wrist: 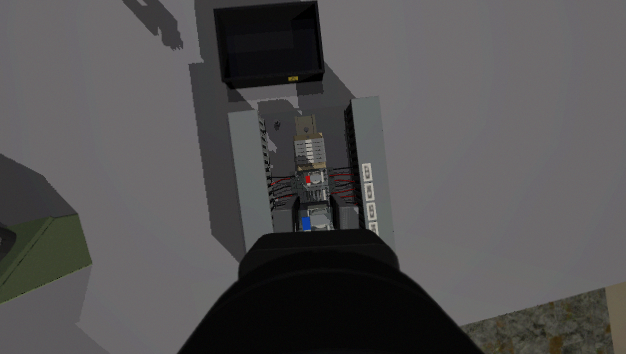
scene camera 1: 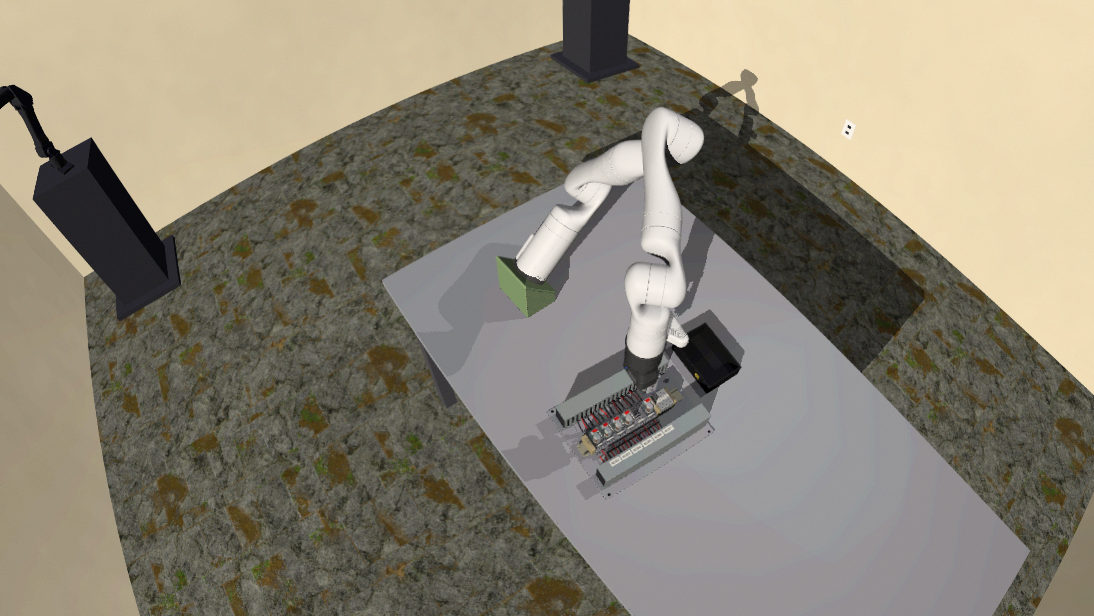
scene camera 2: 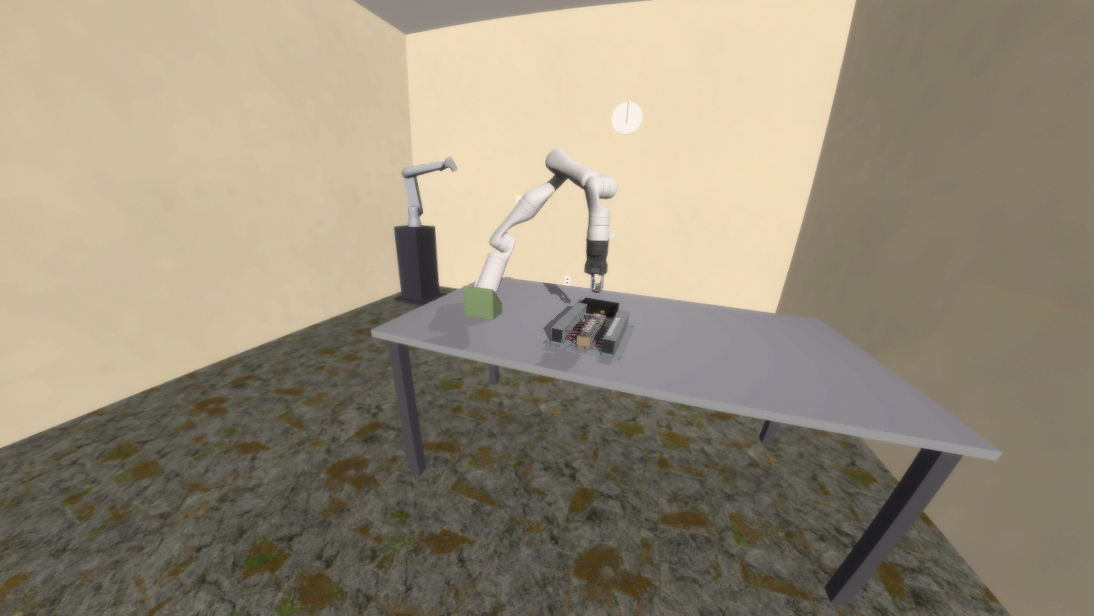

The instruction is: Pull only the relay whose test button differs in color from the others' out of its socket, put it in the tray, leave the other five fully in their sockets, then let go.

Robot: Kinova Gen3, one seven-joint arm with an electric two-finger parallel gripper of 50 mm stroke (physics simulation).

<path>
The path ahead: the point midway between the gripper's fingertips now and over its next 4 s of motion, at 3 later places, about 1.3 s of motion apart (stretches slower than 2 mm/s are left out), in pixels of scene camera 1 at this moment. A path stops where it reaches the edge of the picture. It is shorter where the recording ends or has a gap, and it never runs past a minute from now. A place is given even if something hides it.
My gripper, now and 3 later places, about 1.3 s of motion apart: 646, 384; 697, 340; 710, 346; 705, 351
</path>
